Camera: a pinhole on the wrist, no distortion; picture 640 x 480 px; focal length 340.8 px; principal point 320.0 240.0 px. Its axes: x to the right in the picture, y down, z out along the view. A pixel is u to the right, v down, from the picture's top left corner.
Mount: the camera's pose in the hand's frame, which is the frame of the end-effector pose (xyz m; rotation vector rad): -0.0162 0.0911 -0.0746 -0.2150 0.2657 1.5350
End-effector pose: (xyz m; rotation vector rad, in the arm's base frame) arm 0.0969 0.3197 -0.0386 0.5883 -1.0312 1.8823
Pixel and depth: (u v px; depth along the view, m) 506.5 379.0 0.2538
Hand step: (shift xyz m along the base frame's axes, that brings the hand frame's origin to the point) -0.2101 -0.2388 -0.1368
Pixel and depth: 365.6 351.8 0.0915
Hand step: -0.0927 -0.0630 -0.0810
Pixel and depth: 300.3 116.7 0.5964
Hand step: -0.3149 -0.3754 0.3319
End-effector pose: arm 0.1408 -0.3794 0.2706 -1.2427 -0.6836 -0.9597
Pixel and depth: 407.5 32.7 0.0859
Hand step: 0.1390 -0.0042 -0.0296
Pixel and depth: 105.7 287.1 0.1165
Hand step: 0.0409 0.0664 -0.0388
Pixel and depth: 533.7 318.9 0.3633
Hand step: 0.3477 0.2354 -0.2219
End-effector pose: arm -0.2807 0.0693 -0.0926 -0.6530 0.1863 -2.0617
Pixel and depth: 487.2 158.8 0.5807
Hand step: 0.5361 -0.3700 0.1836
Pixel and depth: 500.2 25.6 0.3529
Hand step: 0.2842 -0.3627 0.1127
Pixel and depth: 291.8 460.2 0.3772
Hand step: 0.3956 0.1394 0.0938
